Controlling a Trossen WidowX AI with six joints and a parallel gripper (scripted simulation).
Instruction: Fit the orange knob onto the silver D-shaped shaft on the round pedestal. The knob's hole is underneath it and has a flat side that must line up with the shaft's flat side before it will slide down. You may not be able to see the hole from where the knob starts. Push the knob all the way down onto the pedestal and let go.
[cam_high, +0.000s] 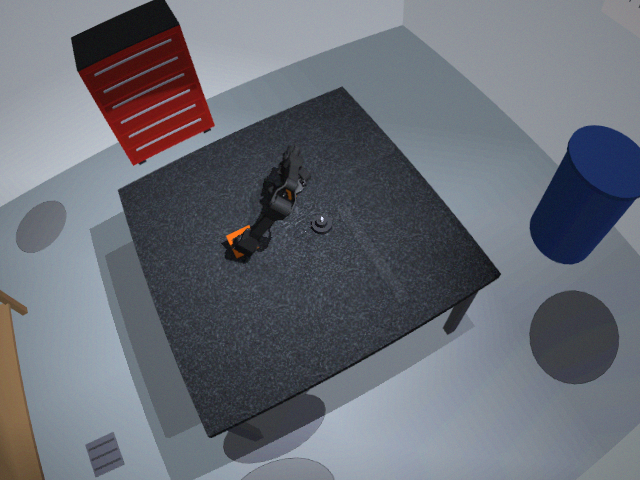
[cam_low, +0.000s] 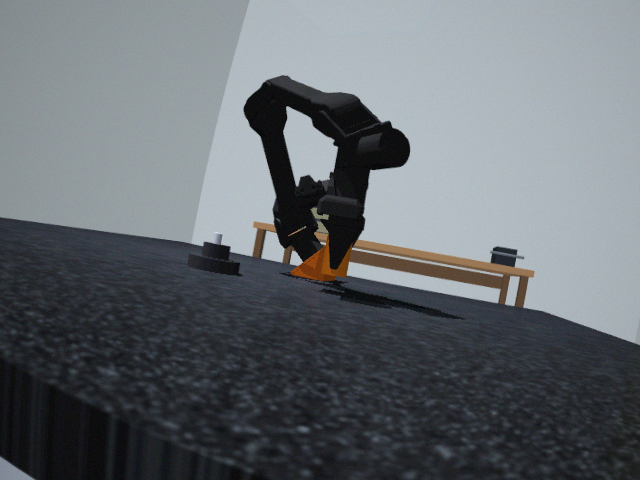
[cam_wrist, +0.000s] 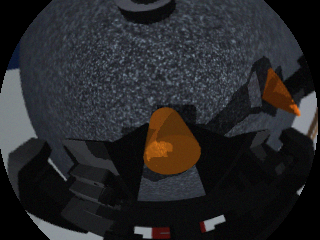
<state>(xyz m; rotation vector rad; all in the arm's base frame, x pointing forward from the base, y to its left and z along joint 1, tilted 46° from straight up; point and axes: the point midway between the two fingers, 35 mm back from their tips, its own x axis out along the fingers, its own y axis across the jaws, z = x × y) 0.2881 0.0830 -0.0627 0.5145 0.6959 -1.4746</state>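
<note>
The round black pedestal is 40 mm ahead of my gripper tip, 190 mm to the right of it and 10 mm below it. Also, from my gripper tip: orange knob 30 mm above.
</note>
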